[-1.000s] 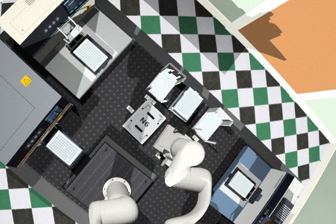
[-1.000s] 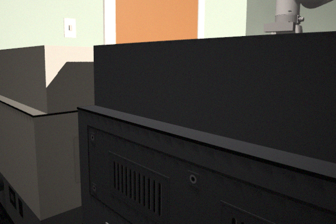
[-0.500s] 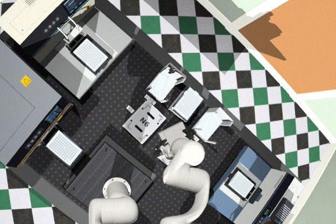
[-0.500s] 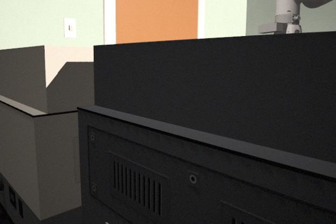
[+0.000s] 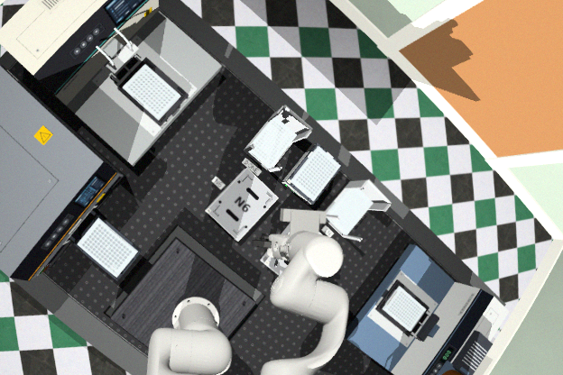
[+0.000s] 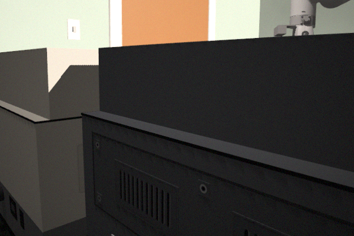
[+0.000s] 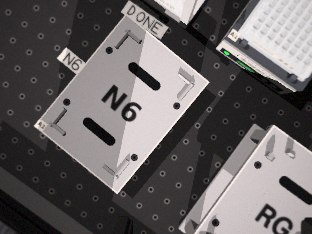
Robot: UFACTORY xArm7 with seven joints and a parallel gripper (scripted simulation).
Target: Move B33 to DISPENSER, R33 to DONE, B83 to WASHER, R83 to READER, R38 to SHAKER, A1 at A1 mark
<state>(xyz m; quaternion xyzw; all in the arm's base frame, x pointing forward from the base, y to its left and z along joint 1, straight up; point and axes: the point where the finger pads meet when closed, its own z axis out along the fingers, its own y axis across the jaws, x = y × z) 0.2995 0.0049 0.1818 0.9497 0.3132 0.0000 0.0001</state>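
The dark reader nest lies 29 cm behind my hand, 30 cm to the left of it and 12 cm below it. The rest, counted from my hand: N6 nest (2 cm ahead, 10 cm to the left, 19 cm below); regrip nest RG (2 cm ahead, 10 cm to the right, 17 cm below).
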